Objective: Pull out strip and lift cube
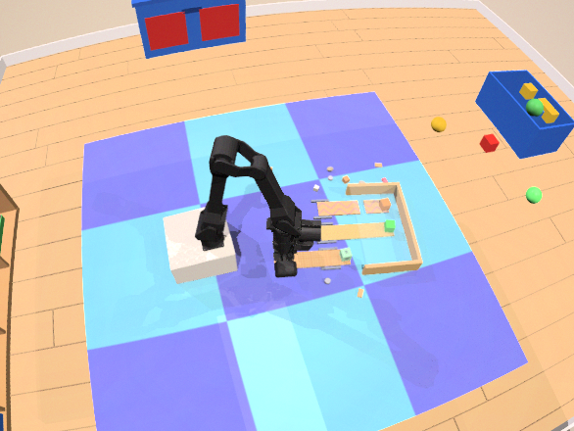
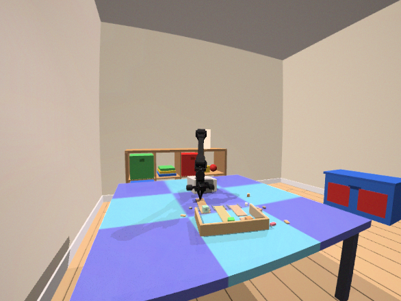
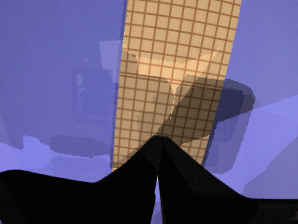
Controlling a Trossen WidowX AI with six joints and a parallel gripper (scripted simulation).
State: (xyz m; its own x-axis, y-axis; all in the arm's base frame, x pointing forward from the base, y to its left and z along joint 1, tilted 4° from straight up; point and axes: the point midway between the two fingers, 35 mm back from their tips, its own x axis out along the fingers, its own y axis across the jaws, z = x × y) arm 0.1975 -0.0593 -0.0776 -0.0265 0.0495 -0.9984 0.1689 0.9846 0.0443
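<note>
Now: gripper tip 19 cm short of the pale green labelled cube, 4 cm to the left of it and 2 cm below it.
</note>
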